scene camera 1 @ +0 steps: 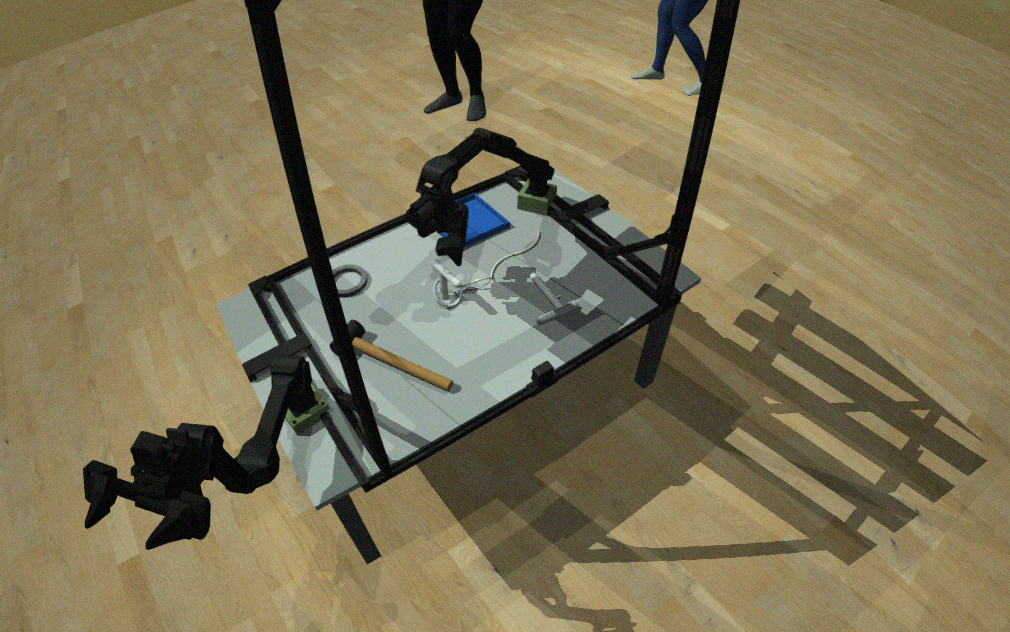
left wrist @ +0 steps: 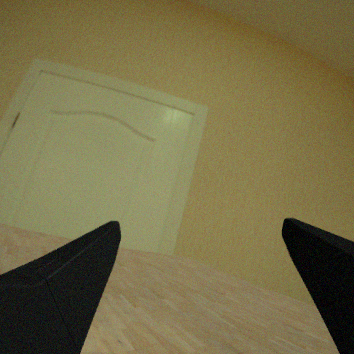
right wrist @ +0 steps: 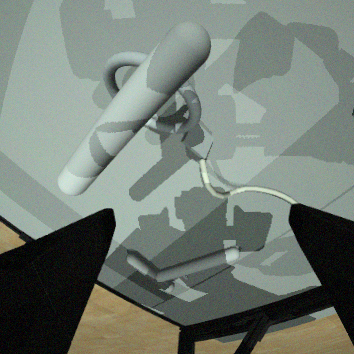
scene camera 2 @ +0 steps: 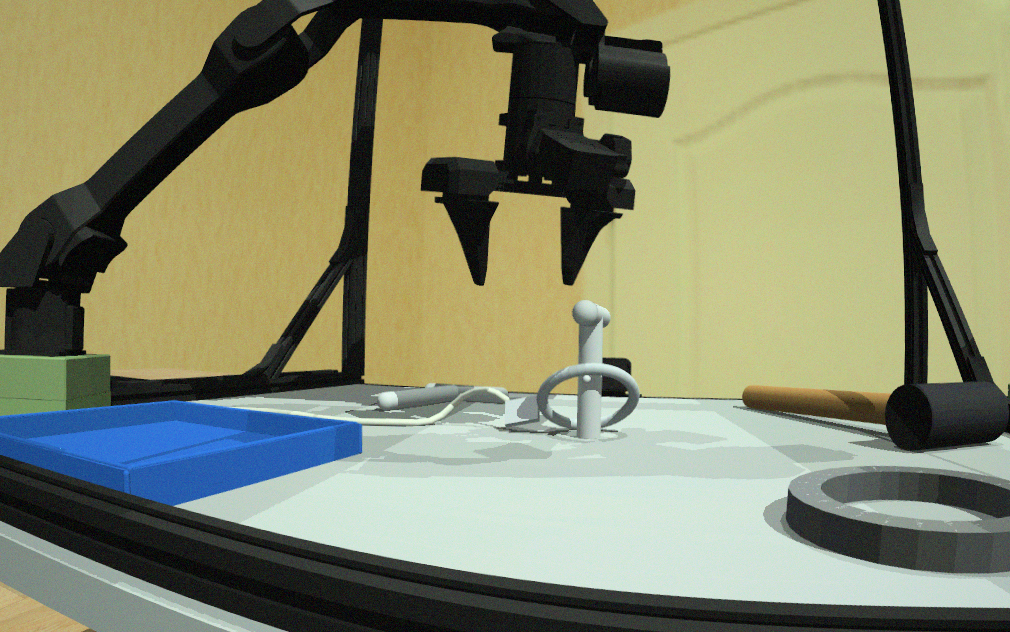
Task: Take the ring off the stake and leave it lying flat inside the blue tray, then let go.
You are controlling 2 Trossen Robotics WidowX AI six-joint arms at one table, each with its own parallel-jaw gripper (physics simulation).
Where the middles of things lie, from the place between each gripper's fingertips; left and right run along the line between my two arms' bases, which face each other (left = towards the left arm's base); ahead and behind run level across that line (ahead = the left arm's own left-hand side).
Labels:
My right gripper is now 4 cm to the right of the grey ring (scene camera 2: 526, 410) and 10 cm above it. Round my right hand: thin white cord (scene camera 2: 484, 390) 3 cm behind, 17 cm to the right, 11 cm below; then grey stake (scene camera 2: 592, 318) 1 cm ahead, 6 cm to the left, 10 cm below; then white T-shaped piece (scene camera 2: 433, 393) 19 cm behind, 9 cm to the right, 12 cm below.
Now: the wooden-handled hammer (scene camera 2: 917, 416) 68 cm to the right of my left hand, 51 cm below it and 26 cm ahead of it. Round my left hand: grey ring 95 cm to the right, 50 cm below, 27 cm ahead; grey stake 94 cm to the right, 50 cm below, 27 cm ahead; white T-shaped piece 109 cm to the right, 52 cm below, 7 cm ahead.

